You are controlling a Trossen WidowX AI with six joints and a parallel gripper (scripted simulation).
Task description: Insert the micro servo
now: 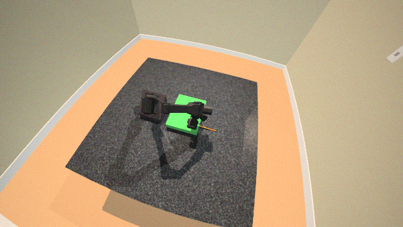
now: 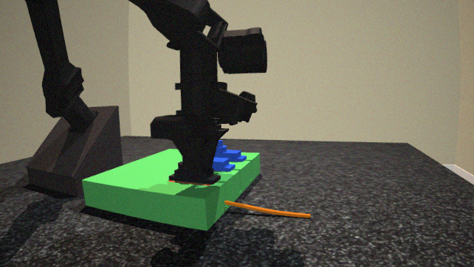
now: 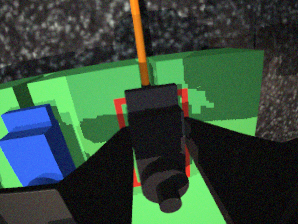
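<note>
My gripper tip is 130 mm past the green deck, 70 mm to the right of it and 30 mm above it.
</note>
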